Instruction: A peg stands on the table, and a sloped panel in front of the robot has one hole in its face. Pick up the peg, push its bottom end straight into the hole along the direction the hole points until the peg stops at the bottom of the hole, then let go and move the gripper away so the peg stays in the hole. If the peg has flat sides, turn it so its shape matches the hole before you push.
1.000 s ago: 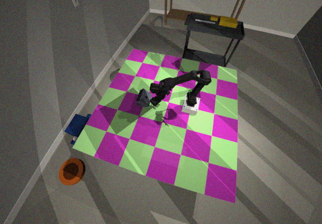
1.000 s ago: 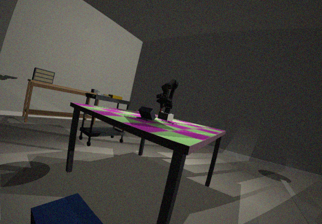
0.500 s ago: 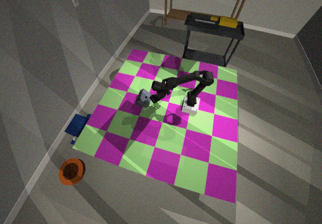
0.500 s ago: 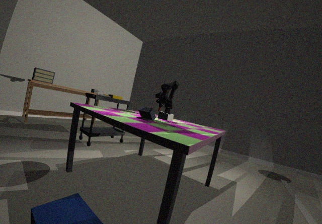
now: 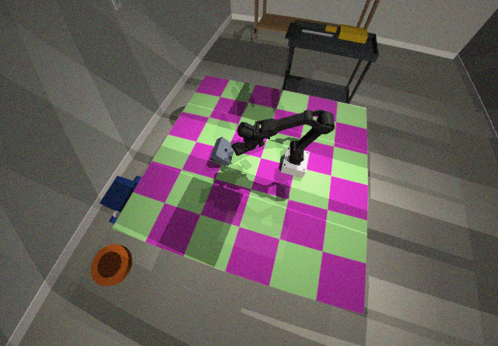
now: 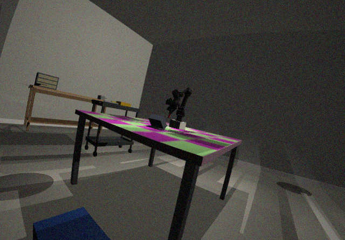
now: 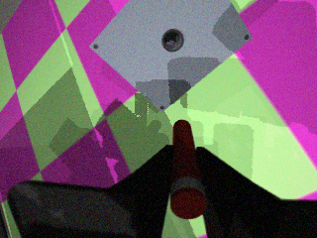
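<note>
Right now the grey sloped panel is 12 cm ahead of my gripper tip, 9 cm below it and 2 cm to the right of it. Also, from my gripper tip: red round peg 1 cm behind, 1 cm above.
</note>
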